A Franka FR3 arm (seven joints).
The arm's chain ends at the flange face. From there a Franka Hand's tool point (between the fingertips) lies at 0.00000 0.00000 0.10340 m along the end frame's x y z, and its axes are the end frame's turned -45 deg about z.
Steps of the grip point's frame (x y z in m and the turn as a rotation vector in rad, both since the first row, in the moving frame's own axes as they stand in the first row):
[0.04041 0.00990 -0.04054 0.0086 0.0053 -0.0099]
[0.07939 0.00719 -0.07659 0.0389 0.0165 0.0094]
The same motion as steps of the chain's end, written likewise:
[0.03582 -0.02056 -0.04053 0.0098 -0.0023 -0.0099]
[0.06284 -0.04700 -0.07650 0.0392 -0.0158 0.0094]

